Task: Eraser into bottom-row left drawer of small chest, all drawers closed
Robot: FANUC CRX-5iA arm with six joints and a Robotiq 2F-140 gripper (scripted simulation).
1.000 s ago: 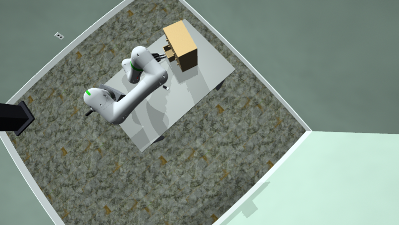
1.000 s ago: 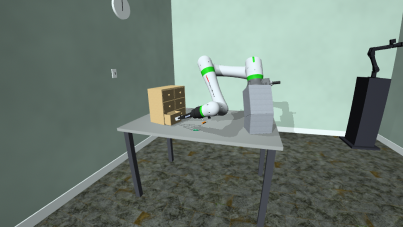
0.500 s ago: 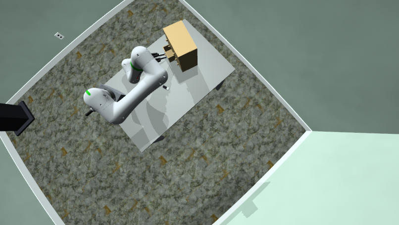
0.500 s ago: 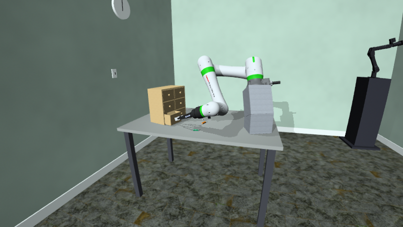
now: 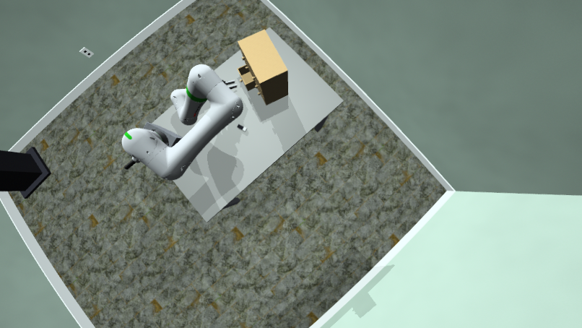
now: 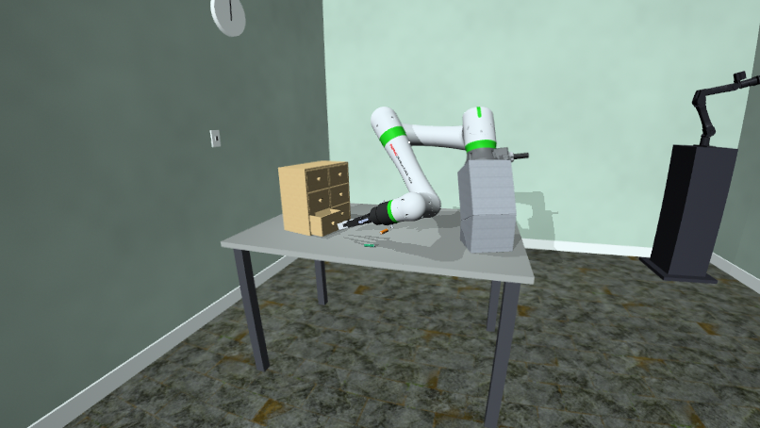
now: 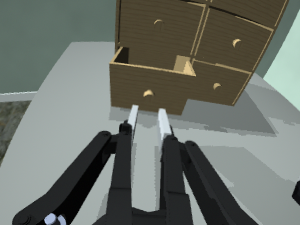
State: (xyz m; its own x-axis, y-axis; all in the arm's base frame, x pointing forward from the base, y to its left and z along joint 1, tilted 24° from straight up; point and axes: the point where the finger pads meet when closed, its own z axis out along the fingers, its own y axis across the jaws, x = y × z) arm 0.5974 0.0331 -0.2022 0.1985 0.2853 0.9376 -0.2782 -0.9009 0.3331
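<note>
Right now my hand is 270 mm to the left of the eraser, 150 mm past it and 50 mm above it. From my hand the other things lie so: green stick: 140 mm behind, 90 mm to the left, 50 mm below; orange stick: 150 mm behind, 90 mm to the right, 50 mm below.
</note>
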